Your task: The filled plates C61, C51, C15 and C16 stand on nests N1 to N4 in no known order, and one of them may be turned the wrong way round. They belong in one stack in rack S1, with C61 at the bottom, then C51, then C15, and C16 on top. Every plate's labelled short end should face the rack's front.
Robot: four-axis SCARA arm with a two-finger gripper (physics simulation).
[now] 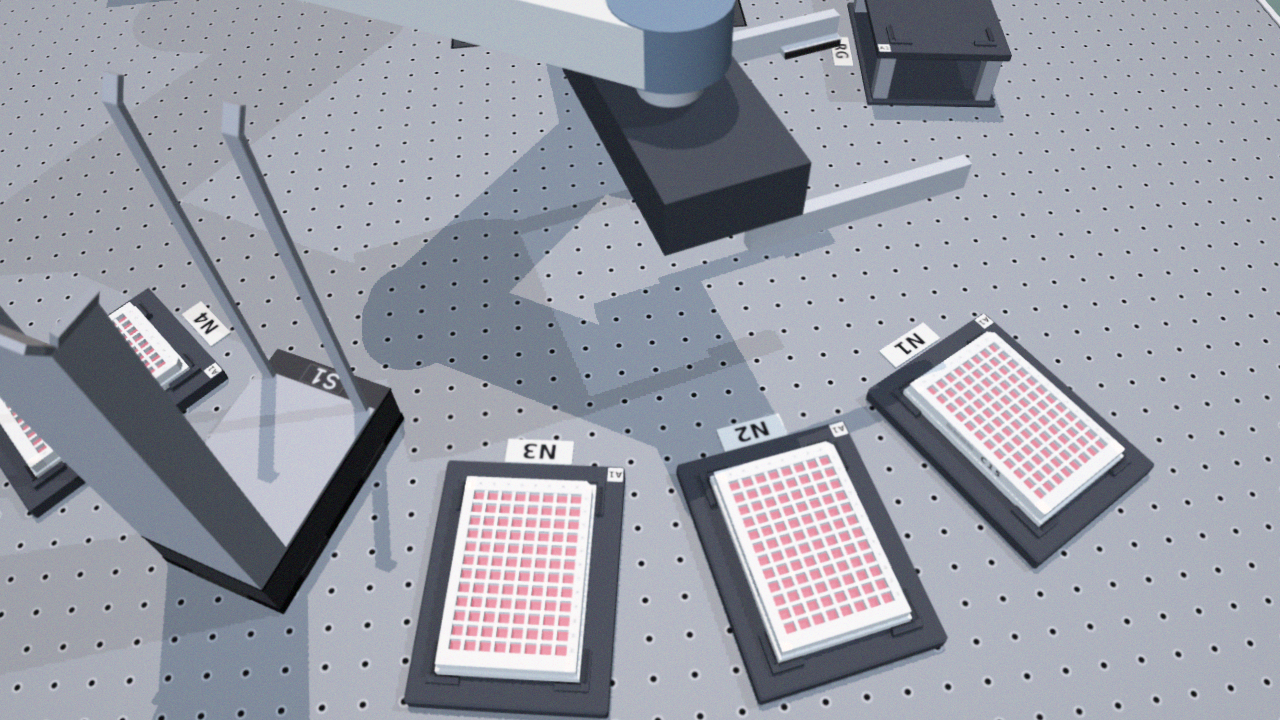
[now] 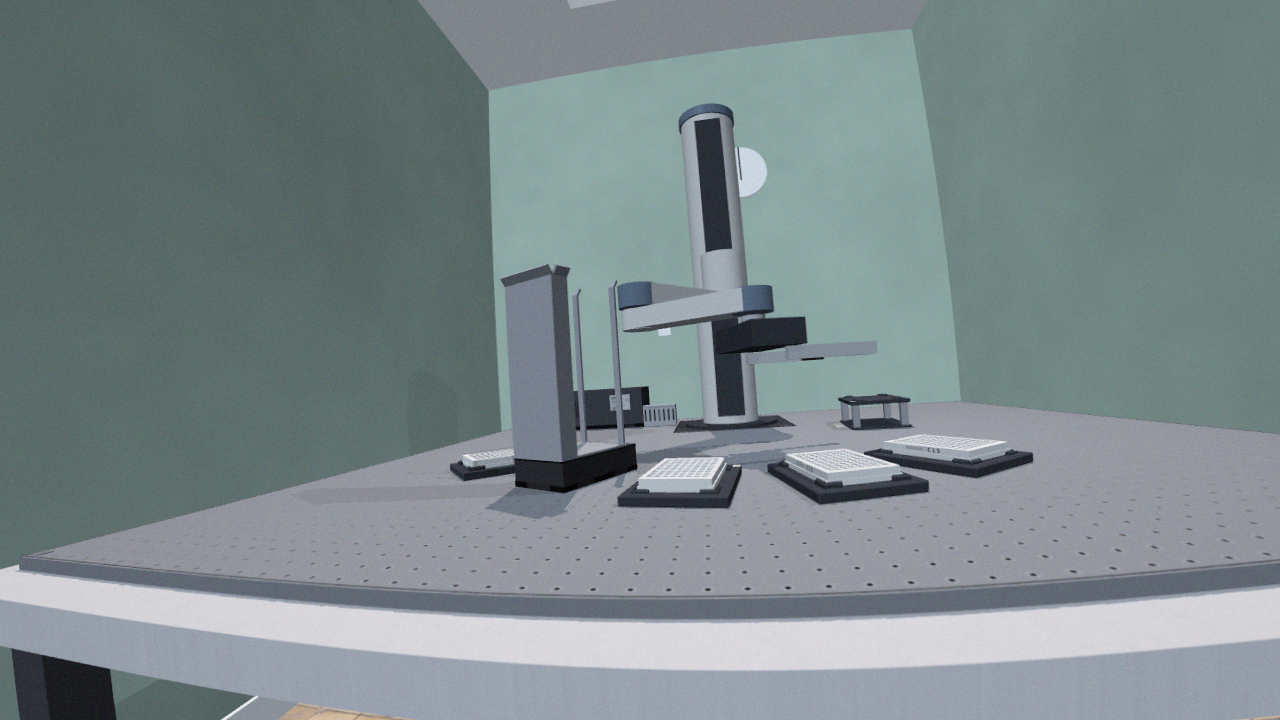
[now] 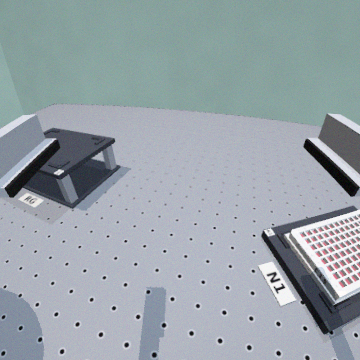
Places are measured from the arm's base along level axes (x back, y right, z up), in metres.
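Where they show: gripper, fingertip midpoint: point(image 1: 894, 91) point(image 2: 845, 351) point(image 3: 181, 126); arm's base, link origin: point(image 2: 731, 427).
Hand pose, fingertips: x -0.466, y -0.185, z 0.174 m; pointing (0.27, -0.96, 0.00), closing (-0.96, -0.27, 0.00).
Each offset is from my fingertips to the top centre of the thing. "spot": to the spot under its first point.
My gripper point(image 1: 904, 96) point(image 2: 845, 352) point(image 3: 181, 126) is open and empty, high above the table between nest N1 and the RG stand. A white plate with pink wells {dz -0.135, dx -0.180, dy -0.066 m} point(image 1: 1015, 425) point(image 2: 944, 445) point(image 3: 332, 250) sits on N1; its side mark seems to read C15. Similar plates sit on N2 {dz -0.135, dx -0.253, dy +0.094 m} point(image 1: 810, 546) point(image 2: 841, 465) and N3 {dz -0.135, dx -0.254, dy +0.274 m} point(image 1: 514, 577) point(image 2: 684, 474); their names are unreadable. The N4 plate {dz -0.135, dx -0.079, dy +0.593 m} point(image 1: 147, 344) point(image 2: 487, 458) is partly hidden behind rack S1 {dz +0.131, dx -0.171, dy +0.436 m} point(image 1: 179, 447) point(image 2: 538, 367). The rack's pale floor shows bare, with no plate on it.
The low RG stand point(image 1: 935, 31) point(image 2: 874, 399) point(image 3: 82, 145) carries no plate on its top. Rack S1 has a tall wall and two thin upright posts point(image 1: 295, 241) {spot: dz -0.004, dx -0.138, dy +0.375 m} point(image 2: 616, 367). A dark box {spot: dz -0.096, dx +0.500, dy +0.590 m} point(image 2: 590, 407) stands at the back left of the arm's column point(image 2: 713, 188).
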